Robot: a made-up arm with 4 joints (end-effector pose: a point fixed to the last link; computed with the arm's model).
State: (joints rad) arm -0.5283 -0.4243 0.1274 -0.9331
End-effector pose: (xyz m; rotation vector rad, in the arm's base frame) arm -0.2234 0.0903 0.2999 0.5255 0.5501 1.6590
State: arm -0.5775 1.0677 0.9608 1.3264
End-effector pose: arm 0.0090 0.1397 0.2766 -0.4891 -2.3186 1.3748
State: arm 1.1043 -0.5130 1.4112 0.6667
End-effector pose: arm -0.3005 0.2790 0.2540 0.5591 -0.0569 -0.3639
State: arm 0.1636 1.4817 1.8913 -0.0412
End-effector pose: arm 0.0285 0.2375 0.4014 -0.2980 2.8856 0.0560
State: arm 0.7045 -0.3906 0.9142 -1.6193
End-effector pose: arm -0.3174 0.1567 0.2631 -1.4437 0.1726 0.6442
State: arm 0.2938 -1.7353 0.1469 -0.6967
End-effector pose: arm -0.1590 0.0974 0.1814 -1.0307 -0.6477 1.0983
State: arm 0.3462 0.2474 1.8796 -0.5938
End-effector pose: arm -0.2345 0.2749 0.4551 -0.6567 1.5909 0.0589
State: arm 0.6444 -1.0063 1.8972 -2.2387
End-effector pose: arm -0.3310 0.2389 0.1819 -2.2928 0.7386 -0.4085
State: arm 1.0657 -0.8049 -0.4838 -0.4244
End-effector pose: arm -0.1502 0.1135 0.2154 -0.6162 -0.2757 1.5386
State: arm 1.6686 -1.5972 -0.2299 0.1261
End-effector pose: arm -0.1597 0.0956 0.2655 -1.3921 -0.4856 0.7377
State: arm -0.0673 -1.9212 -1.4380 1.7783
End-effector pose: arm -0.0465 0.2704 0.2712 -0.0258 2.2010 1.7008
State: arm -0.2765 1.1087 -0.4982 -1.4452
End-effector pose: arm -0.2013 0.1353 0.3683 1.5322 0.6978 1.0340
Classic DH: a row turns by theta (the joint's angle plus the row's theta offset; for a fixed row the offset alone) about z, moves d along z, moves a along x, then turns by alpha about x. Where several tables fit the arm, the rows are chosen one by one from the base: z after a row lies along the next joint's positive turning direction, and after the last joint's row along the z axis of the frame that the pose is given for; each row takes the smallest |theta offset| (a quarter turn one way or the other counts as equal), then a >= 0, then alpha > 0; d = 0 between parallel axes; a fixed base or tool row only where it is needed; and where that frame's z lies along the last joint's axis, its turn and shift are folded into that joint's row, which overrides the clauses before.
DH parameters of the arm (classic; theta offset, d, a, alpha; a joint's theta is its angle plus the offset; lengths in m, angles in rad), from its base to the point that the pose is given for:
base (fixed): -0.3321 0.2249 -0.2064 1.9197
joint 1: -0.6513 -0.1831 0.0135 2.7205
joint 2: 0.9652 0.0047 -0.0569 -1.6525
joint 3: 0.0065 0.073 0.0557 1.5708
joint 4: 0 -0.1231 -0.0453 1.5708
tool (fixed): 1.5708 -0.0042 0 0

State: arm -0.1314 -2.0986 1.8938 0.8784
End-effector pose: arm -0.2773 0.2590 0.1689 0.8721 -0.5561 -0.1824
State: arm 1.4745 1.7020 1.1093 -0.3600
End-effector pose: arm -0.2021 0.1776 0.4737 0.6911 1.5655 0.2875
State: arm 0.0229 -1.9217 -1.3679 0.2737
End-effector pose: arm -0.0452 0.2061 0.2448 -0.4632 0.4540 2.7076
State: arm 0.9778 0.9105 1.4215 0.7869
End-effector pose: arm -0.1764 0.2180 0.4690 0.9836 1.3931 -0.8373
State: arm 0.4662 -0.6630 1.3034 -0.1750
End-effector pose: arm -0.3221 0.2316 0.2952 -0.1891 0.4961 0.0516
